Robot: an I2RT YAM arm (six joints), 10 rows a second.
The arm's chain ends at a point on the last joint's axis. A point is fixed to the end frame.
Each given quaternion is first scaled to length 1.
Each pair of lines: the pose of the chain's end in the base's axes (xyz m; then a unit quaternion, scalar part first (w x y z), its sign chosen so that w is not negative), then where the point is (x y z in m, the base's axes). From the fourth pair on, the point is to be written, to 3 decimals.
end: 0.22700, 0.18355, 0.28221, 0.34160, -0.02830, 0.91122, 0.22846
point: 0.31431 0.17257 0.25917
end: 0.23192, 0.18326, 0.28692, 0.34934, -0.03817, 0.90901, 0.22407
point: 0.31980 0.17300 0.26580
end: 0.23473, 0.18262, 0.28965, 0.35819, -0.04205, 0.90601, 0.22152
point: 0.32304 0.17238 0.27036
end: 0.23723, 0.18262, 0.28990, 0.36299, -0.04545, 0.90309, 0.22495
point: 0.326 0.173 0.272
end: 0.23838, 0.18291, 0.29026, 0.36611, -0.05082, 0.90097, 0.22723
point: 0.327 0.174 0.273
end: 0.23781, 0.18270, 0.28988, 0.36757, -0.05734, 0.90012, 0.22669
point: 0.327 0.175 0.273
